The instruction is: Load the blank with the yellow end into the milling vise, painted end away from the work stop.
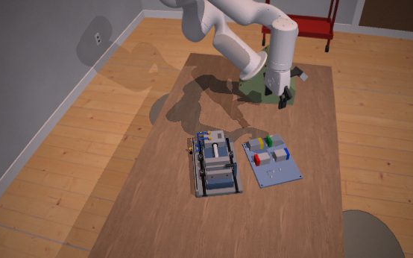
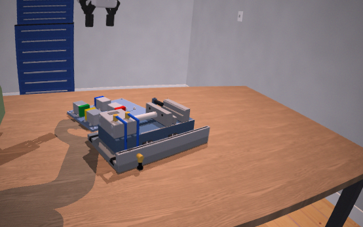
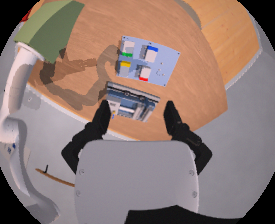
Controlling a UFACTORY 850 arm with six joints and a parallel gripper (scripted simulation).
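Right now the yellow-ended blank is 29 cm below my hand, 6 cm to the right of it and 3 cm behind it. Also, from my hand: green-ended blank (29 cm below, 6 cm behind, 2 cm to the left); then red-ended blank (29 cm below, 6 cm ahead, 3 cm to the right); then blue-ended blank (29 cm below, 6 cm to the left, 2 cm ahead).
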